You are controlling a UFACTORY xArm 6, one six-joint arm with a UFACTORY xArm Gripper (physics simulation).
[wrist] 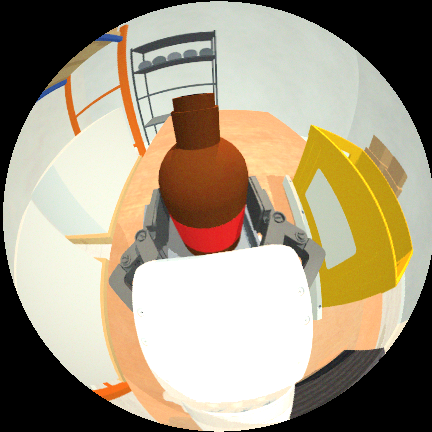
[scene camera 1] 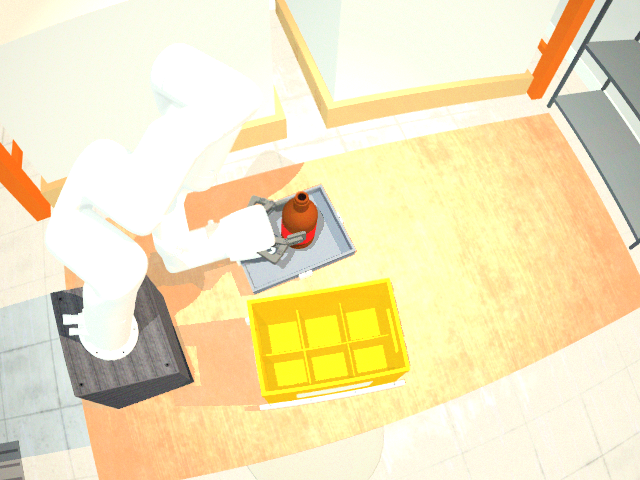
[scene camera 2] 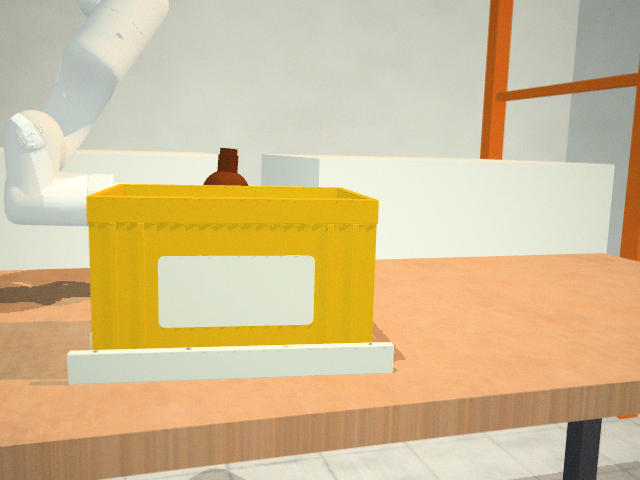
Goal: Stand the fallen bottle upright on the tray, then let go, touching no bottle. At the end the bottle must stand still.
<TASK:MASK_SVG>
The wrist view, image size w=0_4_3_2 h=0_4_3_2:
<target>my gripper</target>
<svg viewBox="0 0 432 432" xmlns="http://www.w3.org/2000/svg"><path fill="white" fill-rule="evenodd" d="M255 175L248 176L245 205L253 229L256 230L256 233L262 235L259 246L212 254L167 258L162 247L168 242L169 213L159 188L154 188L151 193L150 202L146 206L143 227L135 232L134 241L122 253L120 263L117 263L108 278L110 287L133 312L136 333L142 353L159 384L170 396L180 399L189 408L210 415L244 415L260 411L279 402L291 391L294 383L302 378L311 351L312 311L308 289L323 262L325 251L310 237L308 238L304 230L287 221L284 213L274 209L266 190L261 188Z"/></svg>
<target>brown bottle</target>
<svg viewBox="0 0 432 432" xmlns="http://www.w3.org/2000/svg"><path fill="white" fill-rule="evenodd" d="M214 92L195 93L172 98L173 110L170 112L176 143L165 153L158 169L158 188L183 243L195 256L233 251L240 239L248 187L248 169L243 155L234 144L220 136L218 105L215 104Z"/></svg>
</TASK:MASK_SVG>
